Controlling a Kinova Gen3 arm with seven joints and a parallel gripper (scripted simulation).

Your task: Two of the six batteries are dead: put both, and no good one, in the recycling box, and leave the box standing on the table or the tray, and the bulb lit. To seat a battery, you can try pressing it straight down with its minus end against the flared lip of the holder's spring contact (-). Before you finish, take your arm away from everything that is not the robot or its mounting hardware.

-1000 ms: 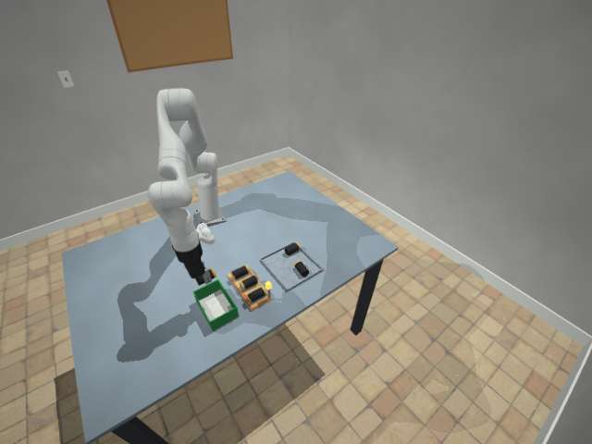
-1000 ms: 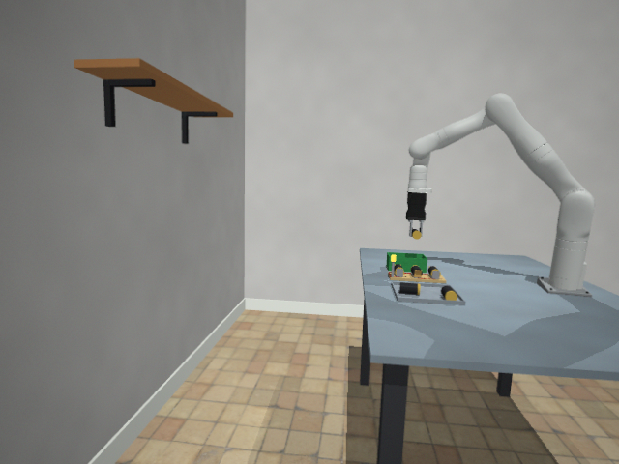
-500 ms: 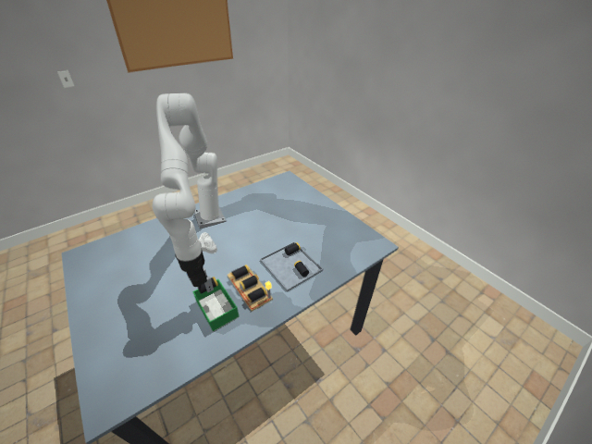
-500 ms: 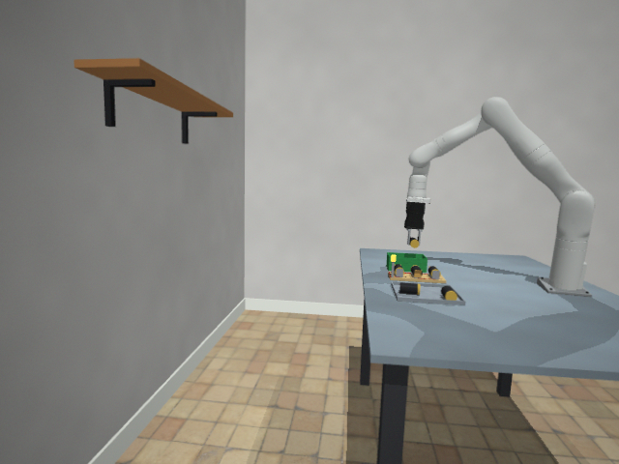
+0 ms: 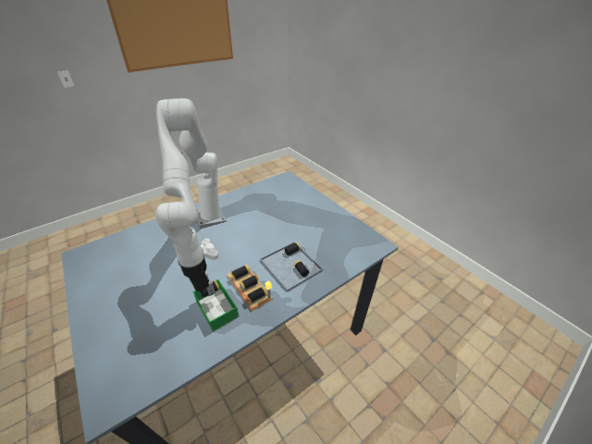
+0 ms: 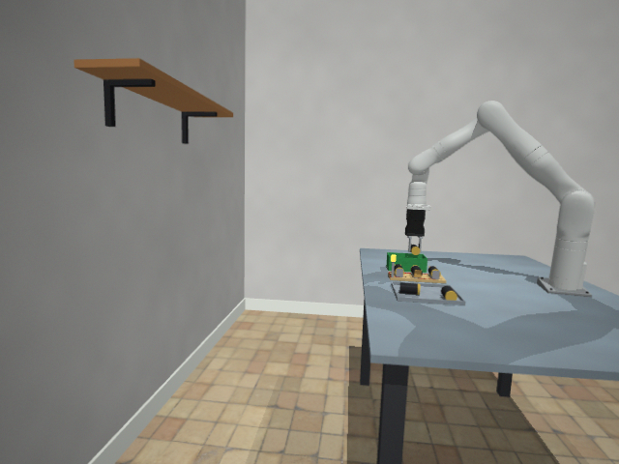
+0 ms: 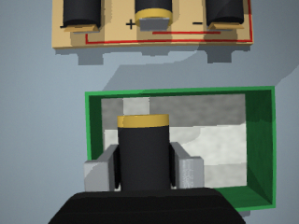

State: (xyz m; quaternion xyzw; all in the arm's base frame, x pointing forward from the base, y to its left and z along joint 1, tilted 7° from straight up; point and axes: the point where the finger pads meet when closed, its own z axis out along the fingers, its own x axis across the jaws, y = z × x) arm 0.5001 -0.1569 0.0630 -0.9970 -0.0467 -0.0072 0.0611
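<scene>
The green recycling box is 3 cm ahead of my hand and 8 cm below it. From my hand the other things lie so: grey tray (2 cm behind, 34 cm to the left, 9 cm below).
</scene>
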